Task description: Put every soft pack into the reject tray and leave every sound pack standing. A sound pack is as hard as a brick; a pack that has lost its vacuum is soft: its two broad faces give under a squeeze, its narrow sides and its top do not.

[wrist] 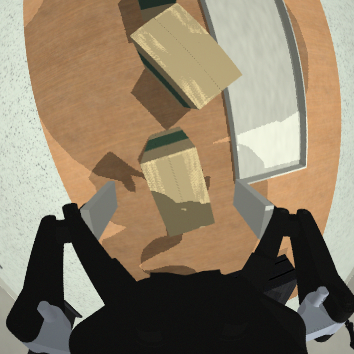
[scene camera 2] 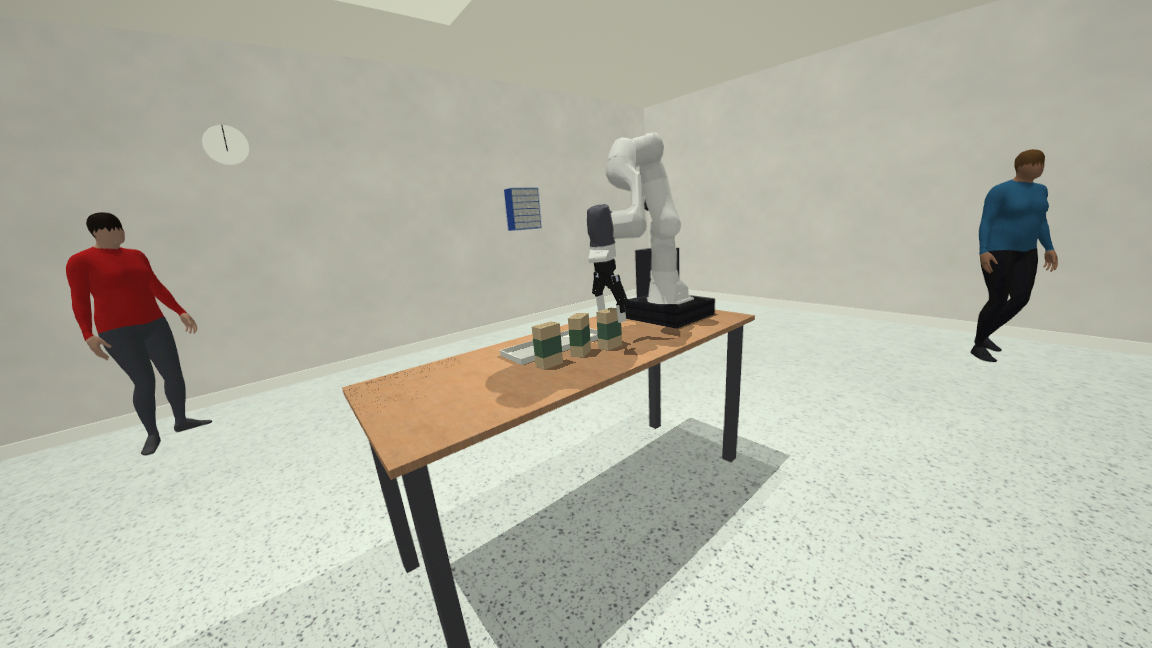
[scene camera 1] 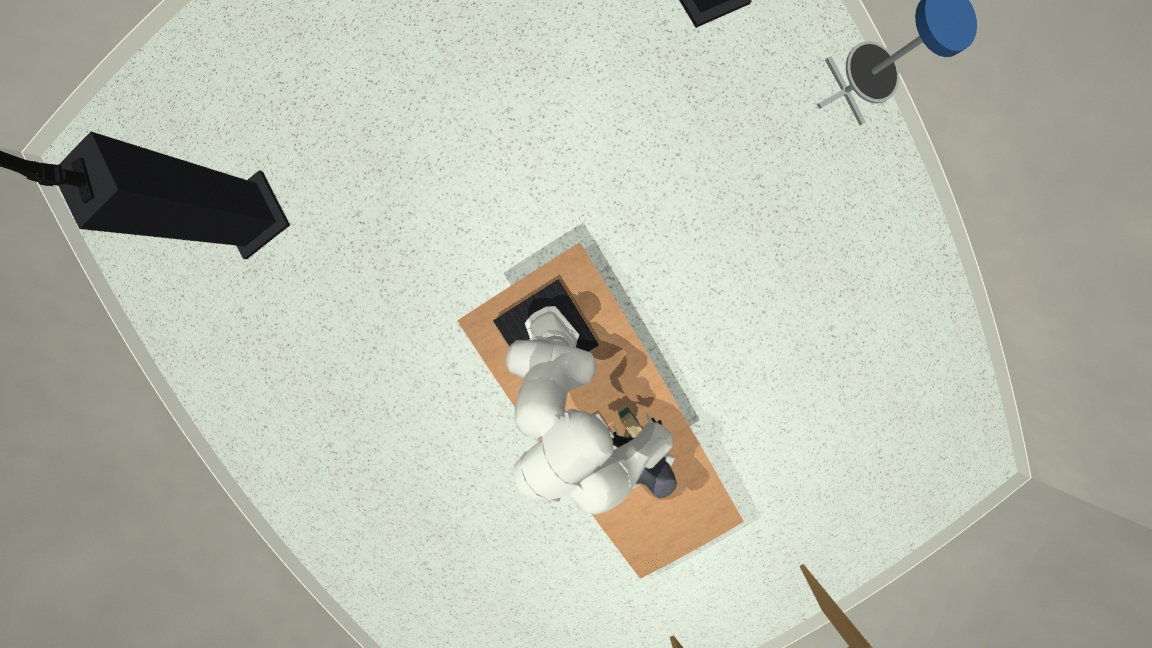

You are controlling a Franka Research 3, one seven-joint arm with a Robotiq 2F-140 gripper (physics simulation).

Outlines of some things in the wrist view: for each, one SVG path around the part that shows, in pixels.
My gripper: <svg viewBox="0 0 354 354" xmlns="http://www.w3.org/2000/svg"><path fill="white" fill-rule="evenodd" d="M354 295L338 275L325 241L310 211L305 208L298 208L296 214L289 213L289 210L286 208L276 207L241 178L235 178L232 204L260 240L254 252L250 253L237 277L221 274L220 269L213 269L186 275L170 272L150 272L149 277L136 281L115 257L111 258L98 241L117 208L115 183L112 180L107 181L79 208L77 203L74 202L62 205L64 219L56 220L53 214L45 215L41 218L31 248L23 287L12 305L5 322L8 330L35 354L308 354L305 341L311 339L318 342L326 341L354 312ZM71 242L82 267L104 303L102 307L77 323L73 329L71 329L71 324L64 313L63 243ZM283 236L289 236L299 302L297 312L263 293Z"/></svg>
A white reject tray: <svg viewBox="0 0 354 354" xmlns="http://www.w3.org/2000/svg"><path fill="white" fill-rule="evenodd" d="M200 0L211 37L242 73L241 76L223 89L230 129L235 178L241 178L249 184L306 168L307 112L304 81L296 39L284 1Z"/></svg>
